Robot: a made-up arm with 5 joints.
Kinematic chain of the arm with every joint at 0, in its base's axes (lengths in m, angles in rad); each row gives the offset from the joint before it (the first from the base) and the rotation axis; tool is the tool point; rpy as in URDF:
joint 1: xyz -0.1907 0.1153 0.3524 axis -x
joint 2: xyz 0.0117 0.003 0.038 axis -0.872 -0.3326 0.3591
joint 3: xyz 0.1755 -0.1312 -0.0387 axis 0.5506 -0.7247 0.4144
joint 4: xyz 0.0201 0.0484 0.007 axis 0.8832 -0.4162 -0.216
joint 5: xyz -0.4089 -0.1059 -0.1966 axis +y
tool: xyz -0.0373 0.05 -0.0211 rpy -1.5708 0 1.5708
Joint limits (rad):
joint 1: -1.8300..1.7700
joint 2: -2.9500..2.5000
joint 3: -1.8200..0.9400
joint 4: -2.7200..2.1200
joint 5: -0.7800..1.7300
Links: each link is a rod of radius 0.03 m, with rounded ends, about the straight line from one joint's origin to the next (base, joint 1, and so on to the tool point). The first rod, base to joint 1, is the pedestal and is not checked.
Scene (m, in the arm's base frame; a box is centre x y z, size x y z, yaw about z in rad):
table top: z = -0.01
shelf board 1: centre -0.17 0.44 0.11 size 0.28 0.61 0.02 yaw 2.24
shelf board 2: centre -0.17 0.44 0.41 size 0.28 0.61 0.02 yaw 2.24
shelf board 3: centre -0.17 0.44 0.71 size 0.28 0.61 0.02 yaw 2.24
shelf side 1: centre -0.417 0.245 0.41 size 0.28 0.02 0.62 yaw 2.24
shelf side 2: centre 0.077 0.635 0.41 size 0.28 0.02 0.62 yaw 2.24
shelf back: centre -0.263 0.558 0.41 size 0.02 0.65 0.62 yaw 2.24
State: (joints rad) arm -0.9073 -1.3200 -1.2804 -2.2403 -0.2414
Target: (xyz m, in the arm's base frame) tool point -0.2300 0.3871 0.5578
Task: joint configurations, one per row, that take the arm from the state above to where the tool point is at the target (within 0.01 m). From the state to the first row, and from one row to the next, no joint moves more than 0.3 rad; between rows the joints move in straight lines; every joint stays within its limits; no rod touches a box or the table.
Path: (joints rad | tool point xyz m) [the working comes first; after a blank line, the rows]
Joints at the target: 0.5604 0.0188 -1.4654 -0.5476 -0.2633
Straight joint move there: touches shelf board 3.

1: -0.6509 -1.2368 -1.3703 -1.9836 -0.0367 | 0.2964 -0.0847 0.2739
2: -0.3946 -1.1536 -1.4603 -1.7268 0.1679 | 0.2654 -0.1219 0.3746
3: -0.1382 -1.0704 -1.5502 -1.4701 0.3726 | 0.2289 -0.1012 0.4917
4: 0.1182 -0.9872 -1.6401 -1.2133 0.5773 | 0.1872 -0.0185 0.5902
5: 0.3746 -0.9040 -1.7301 -0.9566 0.7819 | 0.1407 0.1094 0.6371
6: 0.6309 -0.8208 -1.8200 -0.6999 0.9866 | 0.0900 0.2492 0.6130
7: 0.6168 -0.6528 -1.7491 -0.6694 0.7366 | 0.0351 0.3023 0.6224
8: 0.6027 -0.4849 -1.6782 -0.6389 0.4866 | -0.0281 0.3459 0.6195
9: 0.5886 -0.3170 -1.6073 -0.6085 0.2366 | -0.0962 0.3759 0.6059
10: 0.5745 -0.1491 -1.5363 -0.5780 -0.0133 | -0.1650 0.3899 0.5842
11: 0.5604 0.0188 -1.4654 -0.5476 -0.2633 | -0.2300 0.3871 0.5578

